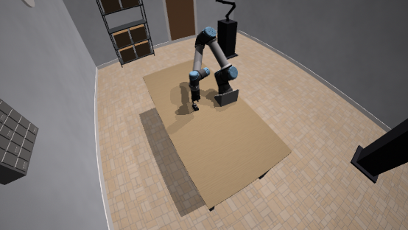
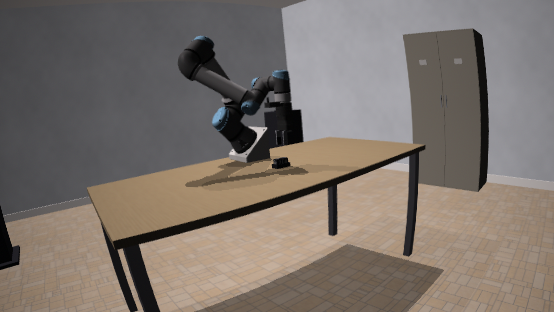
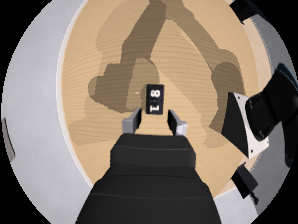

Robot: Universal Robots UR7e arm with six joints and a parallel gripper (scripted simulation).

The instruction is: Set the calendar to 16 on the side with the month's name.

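Right now the black date cube is 9 cm below my hand. The rest, counted from my hand: dark calendar tray (2 cm to the right, 11 cm below).
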